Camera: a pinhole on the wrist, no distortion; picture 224 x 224 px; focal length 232.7 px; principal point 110.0 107.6 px. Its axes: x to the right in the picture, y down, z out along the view. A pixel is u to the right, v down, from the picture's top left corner.
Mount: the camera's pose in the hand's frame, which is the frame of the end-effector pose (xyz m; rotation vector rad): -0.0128 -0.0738 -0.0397 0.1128 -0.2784 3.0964
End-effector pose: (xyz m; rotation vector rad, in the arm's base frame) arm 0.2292 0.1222 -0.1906 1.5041 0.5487 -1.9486
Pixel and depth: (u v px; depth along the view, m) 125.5 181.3 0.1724
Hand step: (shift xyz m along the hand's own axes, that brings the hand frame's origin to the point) -0.0143 -0.1581 0.1207
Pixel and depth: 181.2 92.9 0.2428
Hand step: -0.0694 -0.1004 0.2069
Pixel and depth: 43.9 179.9 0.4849
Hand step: 0.1526 -0.3122 0.3992
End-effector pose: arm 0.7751 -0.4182 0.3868 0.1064 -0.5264 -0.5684
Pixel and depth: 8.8 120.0 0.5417
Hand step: 0.2586 -0.2049 0.4691
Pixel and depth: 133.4 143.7 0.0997
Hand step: -0.0164 -0.1066 0.0562
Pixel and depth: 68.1 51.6 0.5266
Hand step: 0.1230 -0.0458 0.4924
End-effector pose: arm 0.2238 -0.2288 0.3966 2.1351 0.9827 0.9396
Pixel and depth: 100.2 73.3 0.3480
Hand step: 0.0279 -0.0861 0.3098
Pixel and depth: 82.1 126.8 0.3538
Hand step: 0.0530 -0.1669 0.2992
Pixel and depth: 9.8 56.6 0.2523
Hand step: 0.1151 -0.0672 0.2095
